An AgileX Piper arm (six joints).
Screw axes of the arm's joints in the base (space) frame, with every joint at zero. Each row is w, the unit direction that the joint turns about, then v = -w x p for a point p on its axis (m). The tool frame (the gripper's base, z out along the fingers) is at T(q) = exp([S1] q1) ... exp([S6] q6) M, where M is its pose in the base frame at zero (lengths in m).
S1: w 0 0 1 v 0.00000 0.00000 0.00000
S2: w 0 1 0 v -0.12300 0.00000 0.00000
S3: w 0 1 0 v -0.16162 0.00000 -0.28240
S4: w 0.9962 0 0.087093 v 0.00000 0.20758 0.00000
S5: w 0 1 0 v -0.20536 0.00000 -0.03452
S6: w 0.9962 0 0.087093 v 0.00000 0.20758 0.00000
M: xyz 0.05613 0.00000 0.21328 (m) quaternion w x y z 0.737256 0 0.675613 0
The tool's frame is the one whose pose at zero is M.
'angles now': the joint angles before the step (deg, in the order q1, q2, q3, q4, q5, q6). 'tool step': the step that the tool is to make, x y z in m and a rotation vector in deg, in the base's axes. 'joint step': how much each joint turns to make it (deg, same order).
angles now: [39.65 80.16 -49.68 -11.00 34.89 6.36]
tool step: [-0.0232 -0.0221 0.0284 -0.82 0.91 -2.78]
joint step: [0.00 -8.03 0.06 0.00 9.52 1.26]
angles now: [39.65 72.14 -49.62 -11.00 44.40 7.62]
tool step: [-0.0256 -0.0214 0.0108 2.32 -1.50 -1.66]
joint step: [0.01 -8.32 3.90 0.23 2.01 1.45]
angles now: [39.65 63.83 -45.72 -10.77 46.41 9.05]
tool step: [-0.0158 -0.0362 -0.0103 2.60 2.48 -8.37]
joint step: [-7.24 -7.04 6.17 3.62 1.38 0.15]
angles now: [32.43 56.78 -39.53 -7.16 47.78 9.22]
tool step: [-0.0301 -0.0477 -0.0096 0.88 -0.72 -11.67]
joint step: [-11.25 -11.81 7.21 0.61 3.57 -0.13]
